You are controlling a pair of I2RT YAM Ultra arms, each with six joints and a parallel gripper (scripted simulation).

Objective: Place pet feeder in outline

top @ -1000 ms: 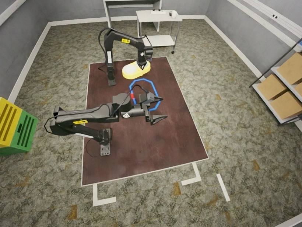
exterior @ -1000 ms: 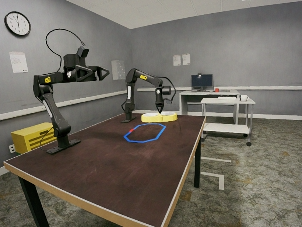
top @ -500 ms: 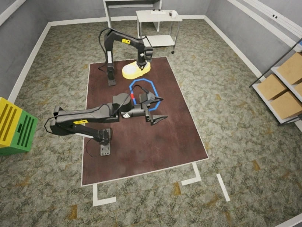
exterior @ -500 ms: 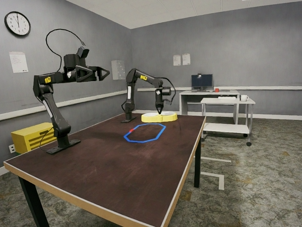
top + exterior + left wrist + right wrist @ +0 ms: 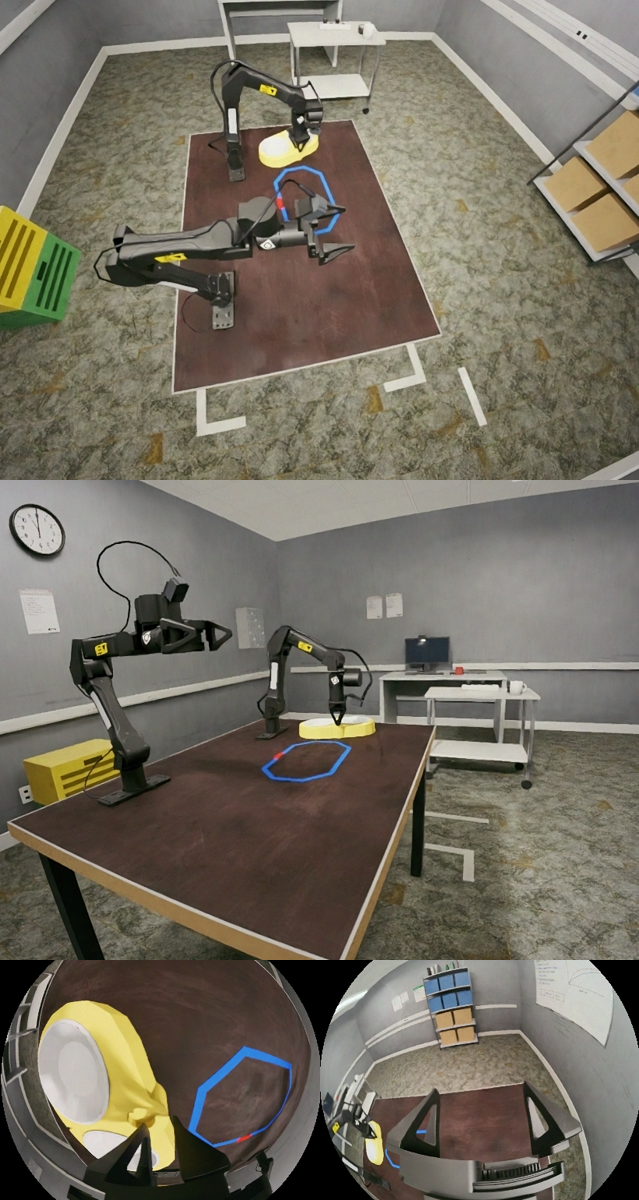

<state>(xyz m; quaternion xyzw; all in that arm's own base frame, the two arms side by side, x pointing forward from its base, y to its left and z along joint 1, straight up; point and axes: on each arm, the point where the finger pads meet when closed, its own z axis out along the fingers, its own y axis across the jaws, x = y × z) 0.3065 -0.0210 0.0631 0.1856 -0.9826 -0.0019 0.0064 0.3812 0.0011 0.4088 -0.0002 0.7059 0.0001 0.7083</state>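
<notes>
My left hand is 4 cm past the pet feeder, 7 cm to the right of it and 4 cm above it. From my left hand the other things lie so: blue taped outline: 1 cm ahead, 25 cm to the right, 6 cm below.
</notes>
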